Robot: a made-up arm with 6 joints. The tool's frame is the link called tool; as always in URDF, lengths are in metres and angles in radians. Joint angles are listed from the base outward. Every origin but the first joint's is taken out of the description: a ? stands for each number. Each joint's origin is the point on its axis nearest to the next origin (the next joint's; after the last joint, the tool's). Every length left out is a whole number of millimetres.
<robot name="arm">
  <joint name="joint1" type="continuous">
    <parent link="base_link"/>
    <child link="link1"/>
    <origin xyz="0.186 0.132 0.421" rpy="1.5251 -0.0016 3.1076"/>
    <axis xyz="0 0 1"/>
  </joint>
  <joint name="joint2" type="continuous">
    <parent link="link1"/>
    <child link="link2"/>
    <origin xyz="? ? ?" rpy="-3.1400 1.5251 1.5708"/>
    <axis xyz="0 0 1"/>
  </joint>
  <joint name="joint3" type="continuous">
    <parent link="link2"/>
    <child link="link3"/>
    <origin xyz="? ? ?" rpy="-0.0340 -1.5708 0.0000"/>
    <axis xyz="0 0 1"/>
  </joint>
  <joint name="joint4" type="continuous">
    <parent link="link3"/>
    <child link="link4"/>
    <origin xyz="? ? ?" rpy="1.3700 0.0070 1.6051"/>
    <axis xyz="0 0 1"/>
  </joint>
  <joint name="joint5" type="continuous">
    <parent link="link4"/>
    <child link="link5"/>
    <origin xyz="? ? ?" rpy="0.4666 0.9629 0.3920"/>
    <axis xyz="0 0 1"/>
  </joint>
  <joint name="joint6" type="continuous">
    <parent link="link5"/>
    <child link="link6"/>
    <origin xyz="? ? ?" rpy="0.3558 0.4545 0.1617"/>
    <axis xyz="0 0 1"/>
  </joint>
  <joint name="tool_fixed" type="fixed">
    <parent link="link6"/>
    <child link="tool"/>
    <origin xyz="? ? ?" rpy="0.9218 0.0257 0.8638"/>
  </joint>
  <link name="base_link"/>
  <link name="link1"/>
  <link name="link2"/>
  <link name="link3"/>
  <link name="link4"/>
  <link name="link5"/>
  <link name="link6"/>
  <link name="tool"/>
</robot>
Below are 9 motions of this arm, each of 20 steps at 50 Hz.
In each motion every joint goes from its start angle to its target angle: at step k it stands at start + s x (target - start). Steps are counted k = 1, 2, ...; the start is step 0. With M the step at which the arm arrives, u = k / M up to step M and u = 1 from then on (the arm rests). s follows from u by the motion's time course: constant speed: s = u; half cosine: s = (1 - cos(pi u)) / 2; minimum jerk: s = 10 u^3 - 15 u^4 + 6 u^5.
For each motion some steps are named. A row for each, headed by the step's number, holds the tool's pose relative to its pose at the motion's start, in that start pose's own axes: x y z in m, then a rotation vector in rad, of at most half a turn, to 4 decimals.
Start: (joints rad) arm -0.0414 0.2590 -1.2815 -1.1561 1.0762 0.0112
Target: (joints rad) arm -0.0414 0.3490 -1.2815 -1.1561 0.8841 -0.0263
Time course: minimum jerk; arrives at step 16
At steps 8, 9, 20:
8: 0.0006 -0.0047 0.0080 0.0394 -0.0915 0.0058
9: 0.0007 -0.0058 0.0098 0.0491 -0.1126 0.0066
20: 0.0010 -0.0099 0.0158 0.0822 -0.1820 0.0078

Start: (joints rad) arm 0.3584 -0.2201 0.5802 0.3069 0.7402 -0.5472
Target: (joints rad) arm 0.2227 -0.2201 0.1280 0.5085 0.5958 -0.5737
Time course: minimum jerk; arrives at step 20
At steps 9, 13, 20:
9: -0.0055 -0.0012 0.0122 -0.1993 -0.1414 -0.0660
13: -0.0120 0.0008 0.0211 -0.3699 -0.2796 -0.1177
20: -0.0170 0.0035 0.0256 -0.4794 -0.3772 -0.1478

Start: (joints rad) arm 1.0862 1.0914 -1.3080 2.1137 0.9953 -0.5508
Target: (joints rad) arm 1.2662 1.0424 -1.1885 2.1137 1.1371 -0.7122
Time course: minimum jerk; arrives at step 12
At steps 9, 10, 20:
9: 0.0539 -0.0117 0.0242 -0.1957 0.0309 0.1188
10: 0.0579 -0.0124 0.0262 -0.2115 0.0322 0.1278
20: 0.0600 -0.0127 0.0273 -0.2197 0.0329 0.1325

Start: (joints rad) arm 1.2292 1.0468 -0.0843 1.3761 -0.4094 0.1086
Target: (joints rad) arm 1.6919 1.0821 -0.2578 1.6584 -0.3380 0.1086
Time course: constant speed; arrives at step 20
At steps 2, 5, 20:
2: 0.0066 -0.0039 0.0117 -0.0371 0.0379 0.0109
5: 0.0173 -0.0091 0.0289 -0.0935 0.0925 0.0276
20: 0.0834 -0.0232 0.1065 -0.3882 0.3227 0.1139

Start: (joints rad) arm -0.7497 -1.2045 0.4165 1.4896 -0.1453 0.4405
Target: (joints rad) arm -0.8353 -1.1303 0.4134 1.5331 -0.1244 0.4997
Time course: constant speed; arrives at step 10
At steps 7, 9, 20:
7: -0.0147 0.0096 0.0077 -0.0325 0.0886 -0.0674
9: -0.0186 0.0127 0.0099 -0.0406 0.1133 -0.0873
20: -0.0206 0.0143 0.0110 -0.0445 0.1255 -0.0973

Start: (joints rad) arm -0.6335 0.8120 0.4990 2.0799 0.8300 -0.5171
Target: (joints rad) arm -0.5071 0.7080 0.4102 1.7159 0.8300 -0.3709
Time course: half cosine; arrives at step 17
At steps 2, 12, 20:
2: 0.0011 -0.0008 0.0010 -0.0024 -0.0070 0.0124
12: 0.0244 -0.0148 0.0278 -0.0824 -0.1548 0.3046
20: 0.0300 -0.0173 0.0357 -0.1102 -0.1893 0.3831

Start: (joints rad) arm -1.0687 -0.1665 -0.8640 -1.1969 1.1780 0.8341
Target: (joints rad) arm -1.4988 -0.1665 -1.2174 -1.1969 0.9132 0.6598
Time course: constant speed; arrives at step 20
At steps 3, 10, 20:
3: 0.0088 0.0065 0.0097 -0.0639 0.0474 -0.0153
10: 0.0336 0.0239 0.0289 -0.2196 0.1519 -0.0341
20: 0.0769 0.0537 0.0450 -0.4493 0.2882 -0.0173

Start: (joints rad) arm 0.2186 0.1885 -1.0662 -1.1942 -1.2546 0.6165
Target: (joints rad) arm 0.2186 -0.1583 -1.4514 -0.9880 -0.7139 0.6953
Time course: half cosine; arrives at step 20
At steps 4, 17, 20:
4: 0.0063 0.0047 -0.0004 0.0126 0.0704 0.0530
17: 0.0466 0.0714 -0.0129 -0.0329 0.7279 0.5049
20: 0.0478 0.0768 -0.0143 -0.0455 0.7716 0.5303

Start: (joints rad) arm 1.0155 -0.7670 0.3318 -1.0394 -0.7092 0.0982
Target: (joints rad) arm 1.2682 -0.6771 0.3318 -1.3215 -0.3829 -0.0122
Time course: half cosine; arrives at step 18
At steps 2, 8, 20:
2: 0.0000 0.0003 -0.0015 -0.0001 -0.0028 0.0026
8: 0.0014 0.0042 -0.0201 -0.0056 -0.0367 0.0384
20: 0.0086 0.0094 -0.0479 -0.0330 -0.0824 0.1015

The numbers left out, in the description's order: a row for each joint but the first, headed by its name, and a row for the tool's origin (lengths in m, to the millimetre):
joint2: 0.078 -0.130 0.000
joint3: 0.169 -0.007 0.000
joint4: -0.100 0.067 0.000
joint5: -0.107 -0.079 0.000
joint6: 0.101 0.061 0.000
tool: -0.055 0.001 0.000

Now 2 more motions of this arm.
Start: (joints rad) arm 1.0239 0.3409 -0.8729 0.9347 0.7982 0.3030
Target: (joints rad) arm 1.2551 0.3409 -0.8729 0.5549 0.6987 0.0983
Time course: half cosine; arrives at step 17
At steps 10, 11, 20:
10: 0.0129 -0.0283 0.0318 -0.0909 -0.2189 0.1873
11: 0.0150 -0.0316 0.0361 -0.0969 -0.2503 0.2143
20: 0.0225 -0.0410 0.0501 -0.1054 -0.3535 0.3032

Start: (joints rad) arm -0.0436 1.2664 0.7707 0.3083 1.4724 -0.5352
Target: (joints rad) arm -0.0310 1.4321 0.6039 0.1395 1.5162 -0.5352
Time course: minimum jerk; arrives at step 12
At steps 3, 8, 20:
3: 0.0000 0.0024 0.0000 -0.0086 -0.0133 -0.0136
8: -0.0004 0.0176 0.0019 -0.0762 -0.0895 -0.1065
20: -0.0006 0.0219 0.0031 -0.1002 -0.1085 -0.1356

